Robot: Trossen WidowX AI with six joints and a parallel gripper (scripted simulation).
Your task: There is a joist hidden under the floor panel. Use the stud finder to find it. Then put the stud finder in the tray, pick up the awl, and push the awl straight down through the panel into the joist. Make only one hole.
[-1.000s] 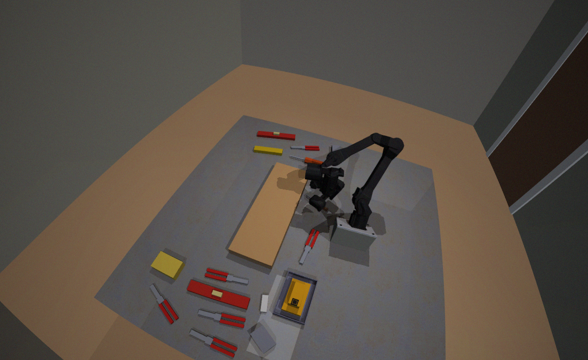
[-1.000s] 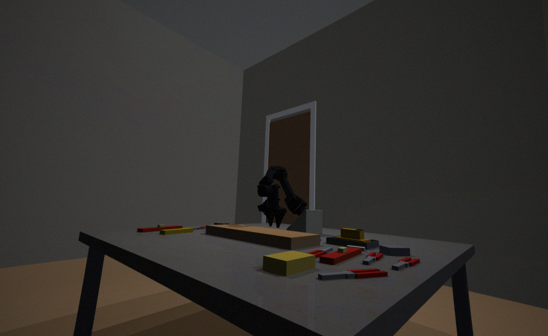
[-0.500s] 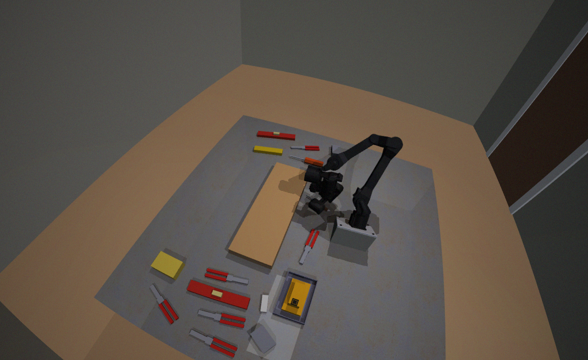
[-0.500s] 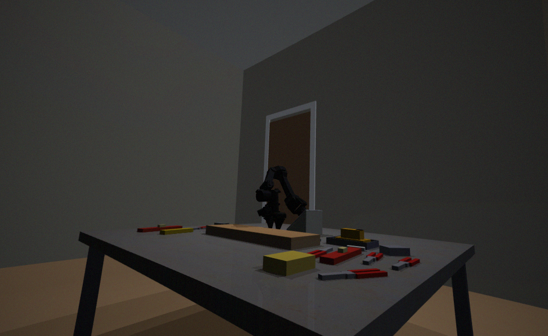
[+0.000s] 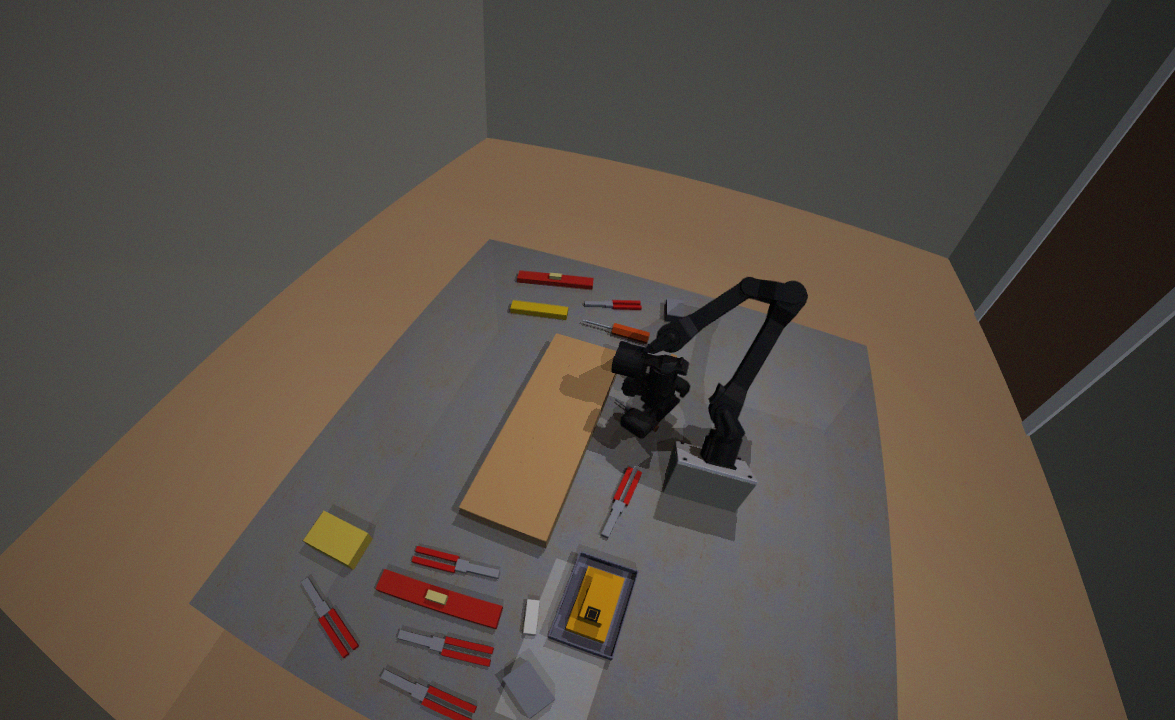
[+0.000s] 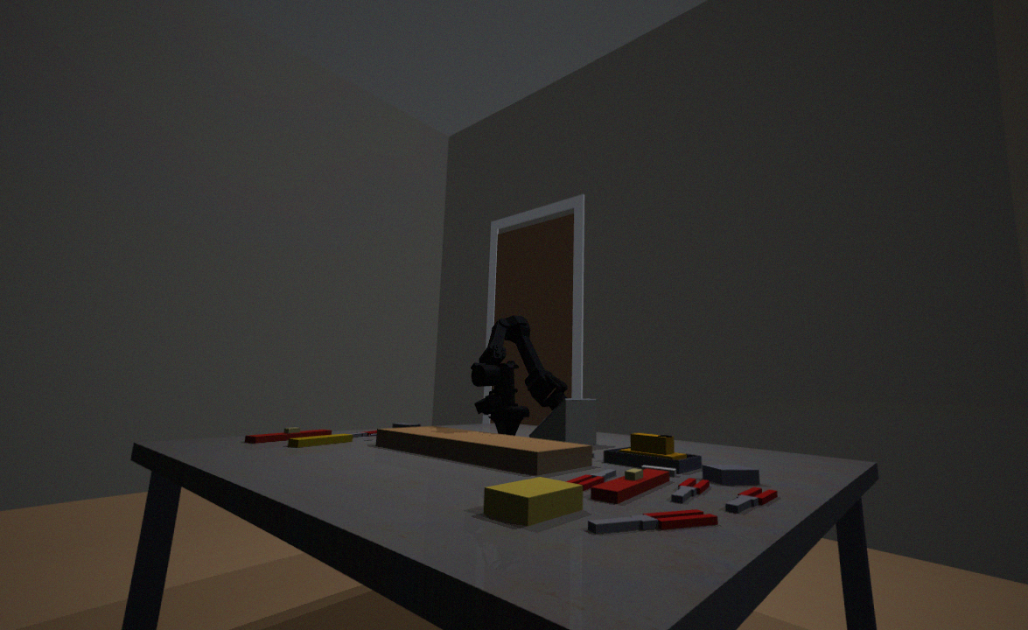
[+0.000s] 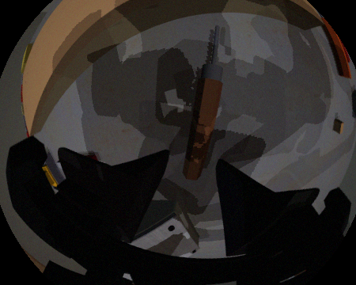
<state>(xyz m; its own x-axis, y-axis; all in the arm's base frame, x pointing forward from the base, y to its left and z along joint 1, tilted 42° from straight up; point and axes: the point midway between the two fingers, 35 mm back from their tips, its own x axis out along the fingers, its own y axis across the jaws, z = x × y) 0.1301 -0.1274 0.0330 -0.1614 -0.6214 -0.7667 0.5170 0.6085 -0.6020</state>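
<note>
Now: the awl 50 mm ahead of my gripper tip and 30 mm to the right of it. From my gripper tip the other things lie so: grey tray (60 mm ahead, 420 mm to the left, 10 mm above); yellow stud finder (60 mm ahead, 440 mm to the left, 50 mm above); yellow bar (350 mm ahead, 320 mm to the right, 10 mm above).
</note>
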